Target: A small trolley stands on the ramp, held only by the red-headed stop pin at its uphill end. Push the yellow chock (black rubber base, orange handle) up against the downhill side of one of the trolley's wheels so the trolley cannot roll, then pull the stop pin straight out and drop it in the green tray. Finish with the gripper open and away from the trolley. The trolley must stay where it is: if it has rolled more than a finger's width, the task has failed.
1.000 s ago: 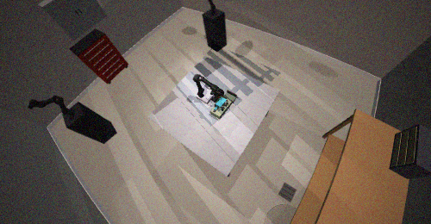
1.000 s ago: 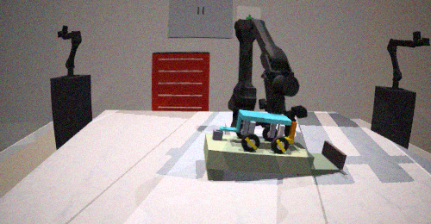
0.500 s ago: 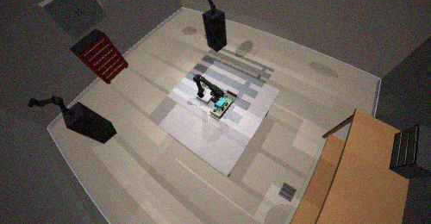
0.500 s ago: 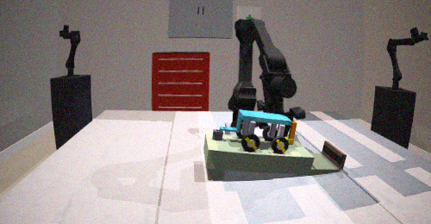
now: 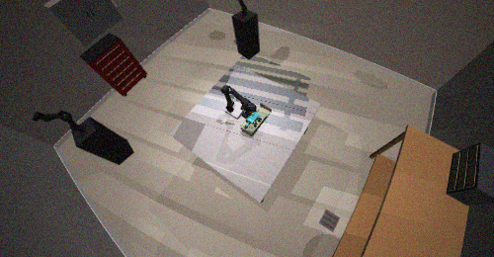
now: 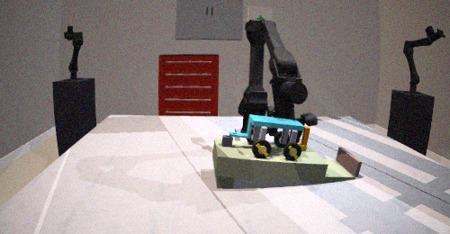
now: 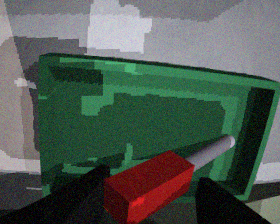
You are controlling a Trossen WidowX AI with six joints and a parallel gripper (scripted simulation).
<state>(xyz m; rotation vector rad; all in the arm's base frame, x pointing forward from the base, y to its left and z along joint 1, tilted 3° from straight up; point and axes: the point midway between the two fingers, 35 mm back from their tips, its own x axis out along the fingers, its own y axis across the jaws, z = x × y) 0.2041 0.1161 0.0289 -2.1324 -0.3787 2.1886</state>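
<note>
Now: gripper tip 2 cm to the right of the red-headed stop pin, 1 cm past it and 1 cm above it. The rest, counted from my gripper tip: pale green ramp (12 cm ahead, 6 cm to the right, 1 cm above); then yellow chock (6 cm ahead, 5 cm above, 2 cm to the left); then green tray (4 cm below, 1 cm behind).
</note>
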